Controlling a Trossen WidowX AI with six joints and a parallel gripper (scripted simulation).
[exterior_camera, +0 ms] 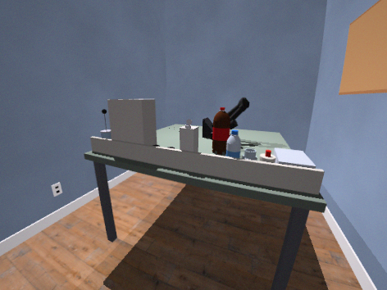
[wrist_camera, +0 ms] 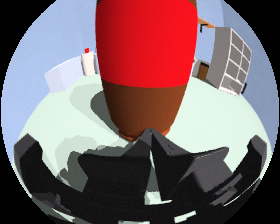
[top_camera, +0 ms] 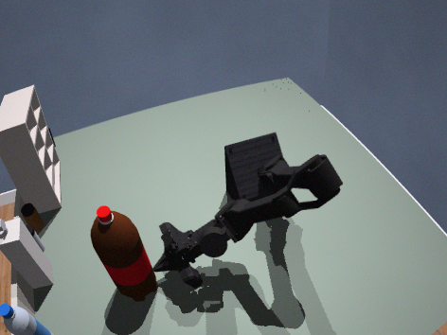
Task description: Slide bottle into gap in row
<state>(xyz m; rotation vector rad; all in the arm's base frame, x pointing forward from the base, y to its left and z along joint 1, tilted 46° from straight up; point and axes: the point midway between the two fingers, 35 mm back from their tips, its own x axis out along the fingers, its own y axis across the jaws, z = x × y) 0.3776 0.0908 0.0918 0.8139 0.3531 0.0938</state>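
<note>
Now: the brown cola bottle 90 mm ahead of my hand and 100 mm above it. From my hand the other things lie so: grey jar 390 mm ahead, 170 mm to the left; then low white rail 410 mm ahead, 190 mm to the right, 10 mm below; then blue-capped bottle 390 mm ahead, 100 mm to the left, 50 mm above.
</note>
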